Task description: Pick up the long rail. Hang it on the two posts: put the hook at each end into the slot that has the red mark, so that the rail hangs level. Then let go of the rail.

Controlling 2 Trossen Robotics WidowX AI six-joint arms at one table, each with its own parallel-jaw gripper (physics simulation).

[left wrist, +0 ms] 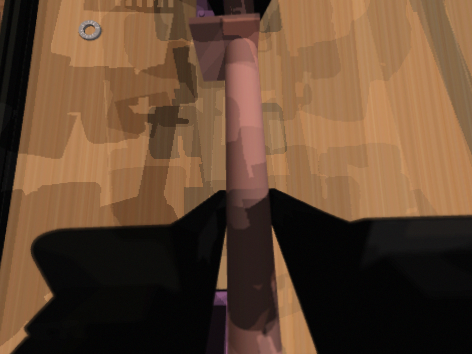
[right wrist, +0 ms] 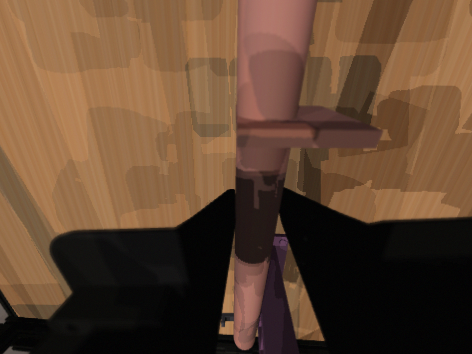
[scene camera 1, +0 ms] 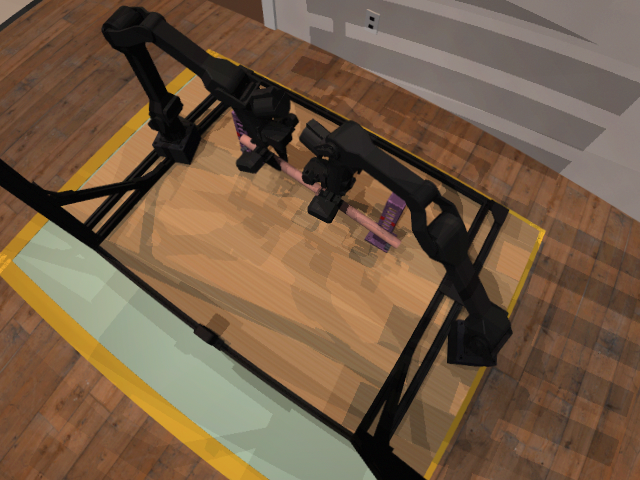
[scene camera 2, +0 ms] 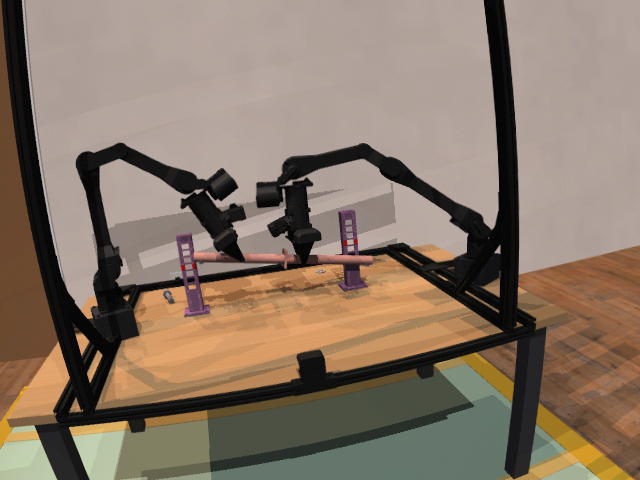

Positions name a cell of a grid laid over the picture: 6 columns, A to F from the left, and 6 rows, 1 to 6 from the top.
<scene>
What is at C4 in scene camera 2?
The left gripper.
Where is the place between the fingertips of the right gripper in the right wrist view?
D4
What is the left gripper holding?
A pink rail.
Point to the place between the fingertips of the right gripper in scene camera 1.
At D3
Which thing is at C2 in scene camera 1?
The left gripper.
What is the right gripper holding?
A pink rail.
</scene>
